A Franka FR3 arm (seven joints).
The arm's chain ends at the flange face. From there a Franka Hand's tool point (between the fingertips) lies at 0.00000 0.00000 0.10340 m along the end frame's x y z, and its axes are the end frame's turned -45 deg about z.
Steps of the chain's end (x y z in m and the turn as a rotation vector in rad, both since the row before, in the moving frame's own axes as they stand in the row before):
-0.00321 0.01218 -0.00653 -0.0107 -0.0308 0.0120
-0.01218 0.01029 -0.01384 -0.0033 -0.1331 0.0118
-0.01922 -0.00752 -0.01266 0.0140 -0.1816 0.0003
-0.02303 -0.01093 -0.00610 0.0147 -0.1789 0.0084
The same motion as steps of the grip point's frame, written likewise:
-0.01391 0.00486 -0.00658 0.0142 -0.0293 0.0120
-0.02578 -0.01086 -0.01476 0.0918 -0.0964 0.0118
-0.02046 -0.03313 -0.01437 0.1383 -0.1185 0.0003
-0.02044 -0.03814 -0.00776 0.1369 -0.1161 0.0084

